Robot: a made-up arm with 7 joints.
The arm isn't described. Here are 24 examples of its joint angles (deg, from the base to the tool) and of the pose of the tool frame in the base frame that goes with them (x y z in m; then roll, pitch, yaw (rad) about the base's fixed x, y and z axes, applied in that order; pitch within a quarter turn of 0, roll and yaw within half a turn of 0).
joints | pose
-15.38 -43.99 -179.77 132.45 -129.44 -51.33 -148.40 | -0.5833 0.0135 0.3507 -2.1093 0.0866 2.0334
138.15 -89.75 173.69 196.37 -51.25 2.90 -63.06 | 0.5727 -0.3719 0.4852 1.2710 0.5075 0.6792
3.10 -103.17 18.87 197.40 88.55 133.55 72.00 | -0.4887 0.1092 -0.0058 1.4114 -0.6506 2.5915
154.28 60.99 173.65 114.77 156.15 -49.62 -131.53 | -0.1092 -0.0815 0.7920 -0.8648 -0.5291 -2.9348
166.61 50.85 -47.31 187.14 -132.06 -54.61 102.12 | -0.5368 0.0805 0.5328 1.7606 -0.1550 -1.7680
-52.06 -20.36 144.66 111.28 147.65 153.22 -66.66 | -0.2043 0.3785 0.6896 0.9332 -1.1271 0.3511
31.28 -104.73 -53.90 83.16 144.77 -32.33 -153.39 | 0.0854 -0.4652 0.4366 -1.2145 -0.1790 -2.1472
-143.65 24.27 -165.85 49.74 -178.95 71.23 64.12 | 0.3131 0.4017 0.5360 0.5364 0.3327 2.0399
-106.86 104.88 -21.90 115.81 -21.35 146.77 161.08 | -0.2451 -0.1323 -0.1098 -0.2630 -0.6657 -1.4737
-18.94 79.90 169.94 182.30 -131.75 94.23 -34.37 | 0.6891 -0.1442 0.2437 -2.6102 -0.4237 0.2182
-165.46 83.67 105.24 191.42 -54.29 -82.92 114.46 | -0.4764 0.0663 0.4048 0.4605 0.8084 2.3462
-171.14 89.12 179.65 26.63 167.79 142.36 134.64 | -0.0606 0.0256 0.7071 -1.2344 0.9411 1.8699
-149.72 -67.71 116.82 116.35 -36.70 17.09 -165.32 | 0.7558 -0.0340 0.2632 -1.7484 0.1222 -2.3230
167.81 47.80 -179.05 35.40 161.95 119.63 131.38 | 0.2924 0.0022 0.6803 -0.0689 0.4993 2.1776
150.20 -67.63 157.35 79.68 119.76 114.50 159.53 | 0.4054 -0.2867 -0.0757 1.2847 -0.8070 2.3188
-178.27 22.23 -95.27 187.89 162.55 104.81 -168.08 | -0.2948 -0.2355 0.8244 2.3759 0.8210 0.4513
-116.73 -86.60 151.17 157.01 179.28 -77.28 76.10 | 0.3207 0.3632 0.0822 -2.8989 0.4708 2.9183
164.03 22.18 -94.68 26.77 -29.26 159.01 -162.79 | 0.1245 0.0985 0.2773 -0.7689 -0.3033 2.3519
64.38 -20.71 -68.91 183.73 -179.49 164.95 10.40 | -0.2459 -0.1317 0.6857 2.8213 -0.1146 2.9418
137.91 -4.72 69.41 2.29 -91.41 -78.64 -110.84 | -0.0645 -0.2117 0.2220 1.8739 0.4157 0.6122
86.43 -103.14 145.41 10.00 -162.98 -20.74 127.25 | 0.0088 0.2422 0.2388 0.0696 1.2626 1.3889
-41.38 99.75 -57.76 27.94 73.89 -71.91 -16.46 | -0.2187 -0.2819 0.2391 0.9408 -0.0682 -0.7368
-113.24 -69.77 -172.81 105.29 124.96 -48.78 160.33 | 0.2597 0.3665 -0.0354 2.8308 0.4589 2.2176
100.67 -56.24 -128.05 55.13 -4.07 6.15 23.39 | 0.5077 -0.1750 0.0230 -2.4394 0.1369 -1.0961
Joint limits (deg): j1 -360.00..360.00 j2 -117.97..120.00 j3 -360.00..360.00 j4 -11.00..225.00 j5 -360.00..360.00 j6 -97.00..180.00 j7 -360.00..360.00
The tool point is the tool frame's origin. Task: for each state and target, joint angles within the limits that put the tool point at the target. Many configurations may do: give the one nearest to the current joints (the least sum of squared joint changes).
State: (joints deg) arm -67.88 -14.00 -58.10 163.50 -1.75 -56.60 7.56
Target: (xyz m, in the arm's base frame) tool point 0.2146 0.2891 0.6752
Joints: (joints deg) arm -84.39 -20.54 -62.77 194.95 -4.46 -65.53 7.56
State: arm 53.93 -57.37 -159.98 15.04 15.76 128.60 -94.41
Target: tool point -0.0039 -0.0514 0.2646
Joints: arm 38.57 -36.24 -161.36 1.94 12.87 180.00 -94.41
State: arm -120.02 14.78 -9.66 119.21 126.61 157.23 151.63
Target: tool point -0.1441 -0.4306 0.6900
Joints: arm -119.91 20.97 -10.04 118.42 129.63 143.29 151.63
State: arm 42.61 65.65 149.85 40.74 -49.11 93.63 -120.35
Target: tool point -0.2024 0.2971 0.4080
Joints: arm 15.63 74.23 136.71 46.20 -53.26 109.67 -120.35
